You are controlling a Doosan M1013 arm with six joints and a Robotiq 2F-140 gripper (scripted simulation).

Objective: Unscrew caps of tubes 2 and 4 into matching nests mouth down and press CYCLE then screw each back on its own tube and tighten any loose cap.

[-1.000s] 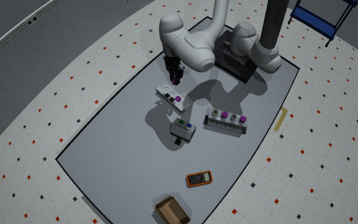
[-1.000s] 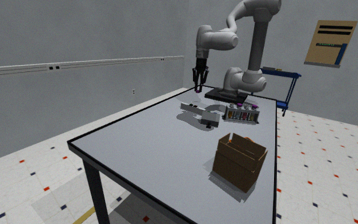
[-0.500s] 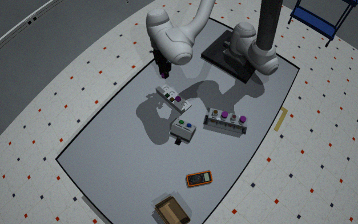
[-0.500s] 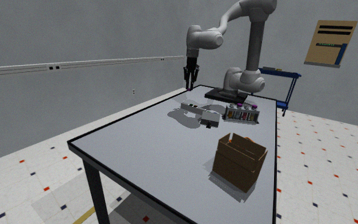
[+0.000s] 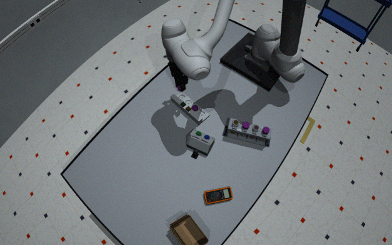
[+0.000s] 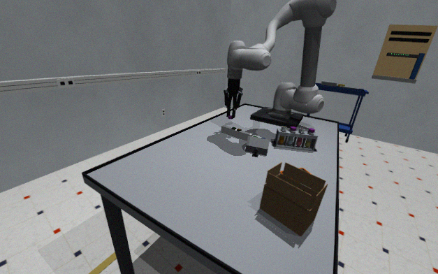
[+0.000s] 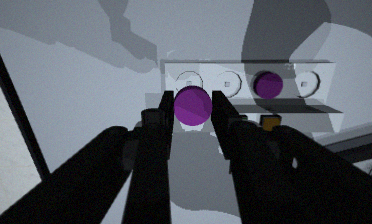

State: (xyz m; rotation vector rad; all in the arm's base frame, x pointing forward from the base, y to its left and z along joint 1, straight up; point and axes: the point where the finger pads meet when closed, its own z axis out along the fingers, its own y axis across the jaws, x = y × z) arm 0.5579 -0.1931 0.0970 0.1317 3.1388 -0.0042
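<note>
Right now my hand is 280 mm to the right of the blue key, 120 mm short of it and 70 mm above it. The rest, counted from my hand: green key 230 mm to the left, 130 mm ahead, 70 mm below; key housing 250 mm to the left, 140 mm ahead, 80 mm below; purple cap 400 mm to the left, 30 mm behind, 20 mm below.
</note>
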